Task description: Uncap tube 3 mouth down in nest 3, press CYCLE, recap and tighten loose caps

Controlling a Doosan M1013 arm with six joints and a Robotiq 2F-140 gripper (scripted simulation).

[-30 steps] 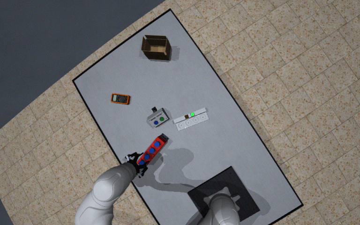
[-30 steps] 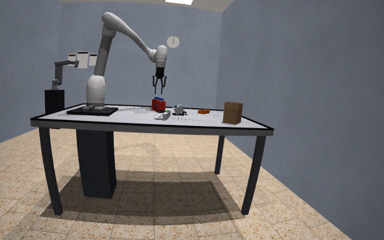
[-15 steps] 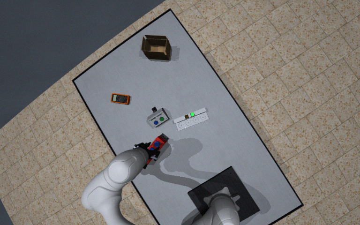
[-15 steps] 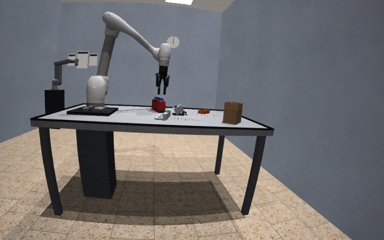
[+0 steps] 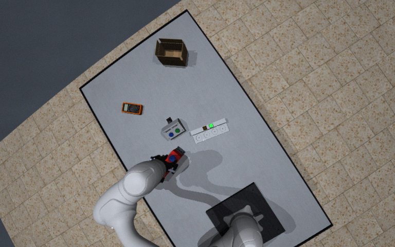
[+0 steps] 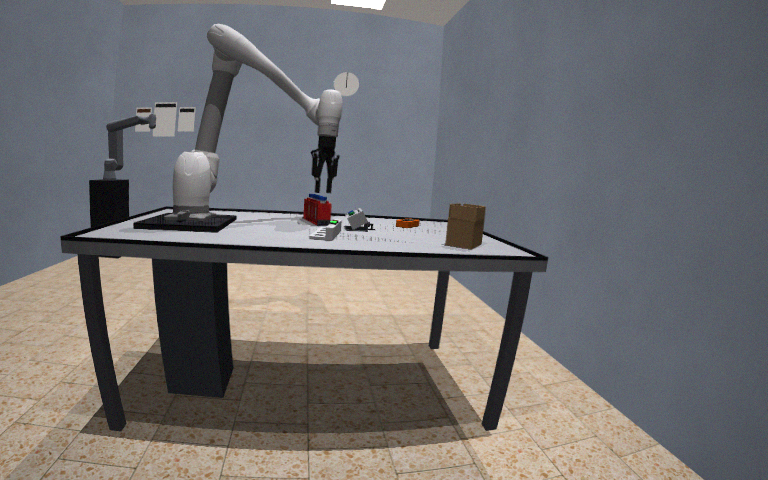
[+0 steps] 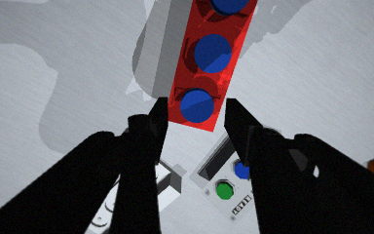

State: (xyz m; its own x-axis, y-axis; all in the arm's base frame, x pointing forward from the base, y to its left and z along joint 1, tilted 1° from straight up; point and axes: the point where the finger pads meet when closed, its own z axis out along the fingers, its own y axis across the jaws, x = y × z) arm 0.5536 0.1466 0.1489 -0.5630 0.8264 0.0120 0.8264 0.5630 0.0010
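Now: the blue cap 60 mm below my hand, 50 mm to the left of it and 20 mm behind it. Also, from my hand: key housing (140 mm ahead, 120 mm below, 70 mm to the right); then green ready key (130 mm ahead, 100 mm below, 90 mm to the right); then blue cycle key (120 mm ahead, 100 mm below, 50 mm to the right).
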